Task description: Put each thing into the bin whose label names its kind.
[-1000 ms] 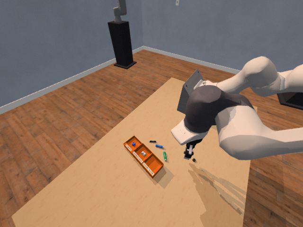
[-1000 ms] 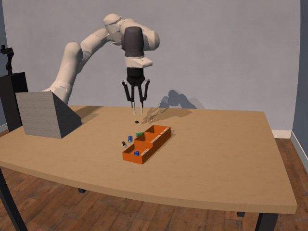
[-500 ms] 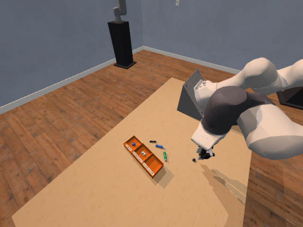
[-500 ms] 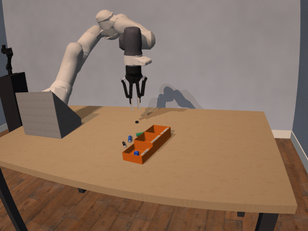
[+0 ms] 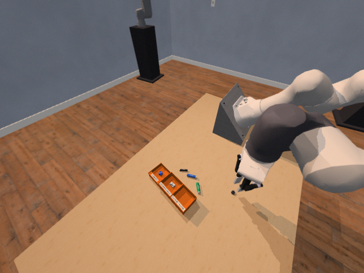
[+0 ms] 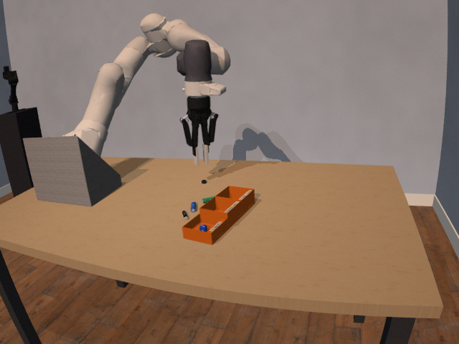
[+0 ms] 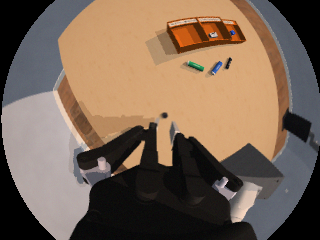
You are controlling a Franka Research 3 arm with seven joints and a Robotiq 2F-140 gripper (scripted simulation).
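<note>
Now: the black piece 100 mm below my hand. Round my hand: black cylinder 10 mm ahead, 260 mm to the right, 100 mm below; green battery 60 mm ahead, 160 mm to the right, 100 mm below; blue cylinder 20 mm ahead, 210 mm to the right, 100 mm below.
</note>
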